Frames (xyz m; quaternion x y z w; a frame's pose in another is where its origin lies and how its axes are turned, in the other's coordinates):
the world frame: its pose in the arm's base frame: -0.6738 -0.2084 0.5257 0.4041 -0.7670 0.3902 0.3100
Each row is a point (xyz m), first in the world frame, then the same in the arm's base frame.
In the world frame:
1: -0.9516 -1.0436 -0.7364
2: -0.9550 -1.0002 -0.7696
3: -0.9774 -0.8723 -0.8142
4: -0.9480 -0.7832 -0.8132
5: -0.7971 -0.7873 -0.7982
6: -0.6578 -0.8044 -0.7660
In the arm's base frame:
1: 0.8015 0.3917 0.5069
2: 0.7710 0.4372 0.5058
3: 0.6787 0.5307 0.4660
4: 0.5876 0.5516 0.4577
5: 0.5162 0.4803 0.5710
6: 0.4587 0.3940 0.6709

